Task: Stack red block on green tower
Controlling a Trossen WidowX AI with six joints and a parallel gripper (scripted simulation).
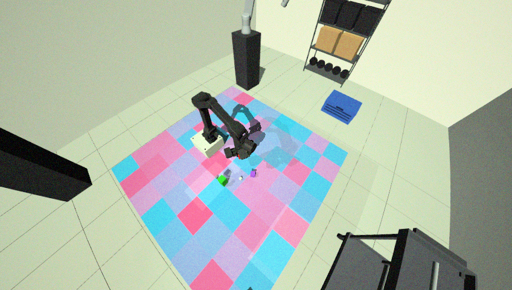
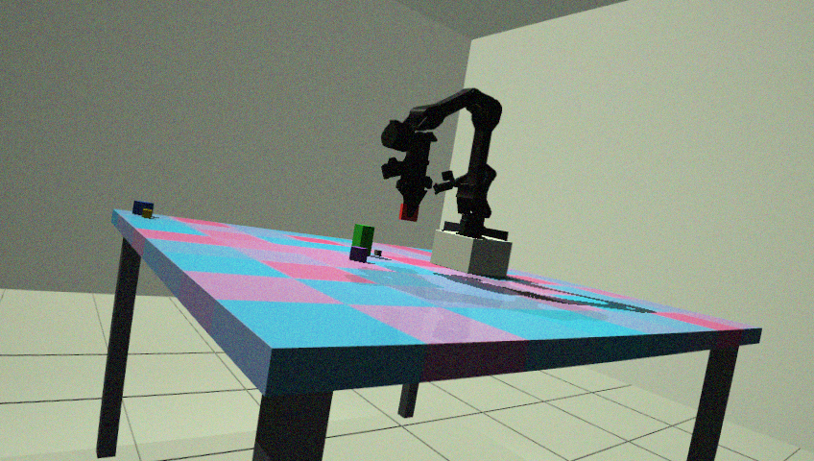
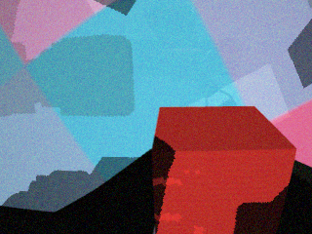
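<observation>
The white piece lies 12 cm below my gripper tip, 9 cm to the right of it and 8 cm ahead of it. The rest, counted from my gripper tip: red block: 1 cm above; purple block: 12 cm ahead, 11 cm below, 1 cm to the right.
</observation>
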